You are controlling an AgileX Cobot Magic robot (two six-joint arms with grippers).
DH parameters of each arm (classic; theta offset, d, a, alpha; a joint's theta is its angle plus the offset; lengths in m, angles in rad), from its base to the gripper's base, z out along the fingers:
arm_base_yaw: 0 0.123 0 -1.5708
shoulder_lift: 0.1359 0 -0.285 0
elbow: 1.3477 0 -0.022 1.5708
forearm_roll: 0 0.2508 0 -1.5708
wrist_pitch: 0 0 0.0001 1.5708
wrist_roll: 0 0.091 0 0
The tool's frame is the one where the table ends.
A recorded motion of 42 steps. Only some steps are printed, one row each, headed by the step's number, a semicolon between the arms.
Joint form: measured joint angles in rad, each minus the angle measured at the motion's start. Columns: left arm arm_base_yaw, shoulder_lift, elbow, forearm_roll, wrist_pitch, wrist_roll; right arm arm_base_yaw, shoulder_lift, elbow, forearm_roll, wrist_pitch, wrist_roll.
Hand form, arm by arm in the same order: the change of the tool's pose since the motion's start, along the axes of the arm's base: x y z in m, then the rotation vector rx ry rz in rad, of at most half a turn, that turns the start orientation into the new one. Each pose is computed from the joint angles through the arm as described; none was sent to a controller.
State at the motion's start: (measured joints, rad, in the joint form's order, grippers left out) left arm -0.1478 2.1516 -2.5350 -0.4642 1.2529 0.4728; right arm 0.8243 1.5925 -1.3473 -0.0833 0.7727 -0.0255
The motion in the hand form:
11: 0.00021 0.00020 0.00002 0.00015 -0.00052 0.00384; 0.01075 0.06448 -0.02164 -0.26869 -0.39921 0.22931
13: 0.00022 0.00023 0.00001 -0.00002 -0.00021 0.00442; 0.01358 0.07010 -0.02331 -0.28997 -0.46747 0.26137
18: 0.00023 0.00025 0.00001 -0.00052 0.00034 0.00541; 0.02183 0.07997 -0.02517 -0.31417 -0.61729 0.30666
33: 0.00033 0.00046 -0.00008 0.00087 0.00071 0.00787; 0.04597 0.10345 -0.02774 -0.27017 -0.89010 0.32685
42: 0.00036 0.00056 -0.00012 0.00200 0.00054 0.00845; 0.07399 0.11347 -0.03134 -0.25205 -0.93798 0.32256
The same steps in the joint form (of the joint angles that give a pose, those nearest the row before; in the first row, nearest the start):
11: 0.0000 0.0000 0.0000 0.0029 -0.0019 -0.0029; 0.1589 0.1910 -0.1125 -0.5521 -0.0970 0.0897
13: 0.0000 0.0000 0.0000 0.0032 -0.0020 -0.0036; 0.1661 0.2074 -0.1149 -0.6376 -0.1308 0.1073
18: 0.0000 0.0000 0.0000 0.0035 -0.0020 -0.0049; 0.1705 0.2392 -0.1166 -0.8584 -0.2093 0.2033
33: 0.0000 0.0000 0.0000 0.0064 -0.0022 -0.0067; 0.1538 0.3357 -0.1656 -1.4499 -0.3280 0.6481
42: 0.0000 0.0000 0.0000 0.0076 -0.0022 -0.0067; 0.1091 0.4240 -0.2743 -1.5413 -0.3743 0.7056

